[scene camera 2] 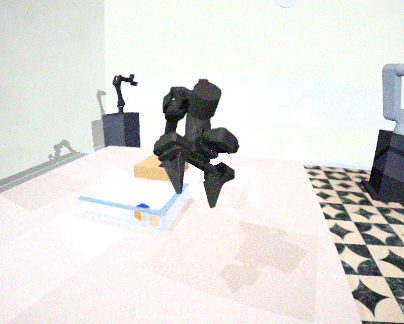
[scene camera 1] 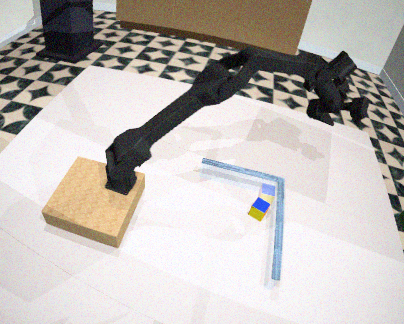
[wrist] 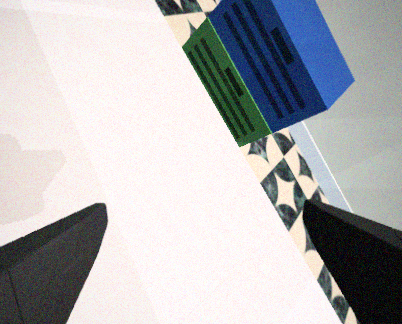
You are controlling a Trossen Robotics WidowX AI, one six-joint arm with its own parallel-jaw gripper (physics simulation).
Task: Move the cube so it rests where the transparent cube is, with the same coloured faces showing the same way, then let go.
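Pixels of known places: gripper, between the fingertips: point(scene camera 2: 196, 201) point(scene camera 1: 346, 125) point(wrist: 206, 210); arm's base, origin of its link: point(scene camera 1: 121, 182).
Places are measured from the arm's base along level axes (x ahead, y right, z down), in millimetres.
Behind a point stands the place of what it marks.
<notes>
The cube point(scene camera 1: 258, 210) point(scene camera 2: 138, 215) rests on the table with its blue face up; a yellow side shows in scene camera 1 and an orange side in scene camera 2. The transparent cube point(scene camera 1: 268, 190) point(scene camera 2: 154, 220) is close by, nearer the corner of the blue-edged barrier, with a pale blue top and pale yellow and pale orange sides. The cube looks turned a little relative to it. My gripper point(scene camera 1: 342, 119) {y -349, x 550, z -143 mm} point(scene camera 2: 196, 199) {y -349, x 550, z -143 mm} point(wrist: 206, 210) {y -349, x 550, z -143 mm} is open and empty, high above the table, well away from the cube. Neither cube shows in the wrist view.
An L-shaped clear barrier with a blue top edge point(scene camera 1: 278, 235) {y 8, x 410, z -3 mm} point(scene camera 2: 112, 203) {y -14, x 409, z -3 mm} stands around two sides of the cubes. The arm's base is on a wooden block point(scene camera 1: 75, 200) {y 98, x -80, z 3 mm} point(scene camera 2: 150, 170) {y 59, x 53, z 15 mm}. A blue box point(wrist: 295, 60) and a green box point(wrist: 230, 87) are beyond the table edge.
</notes>
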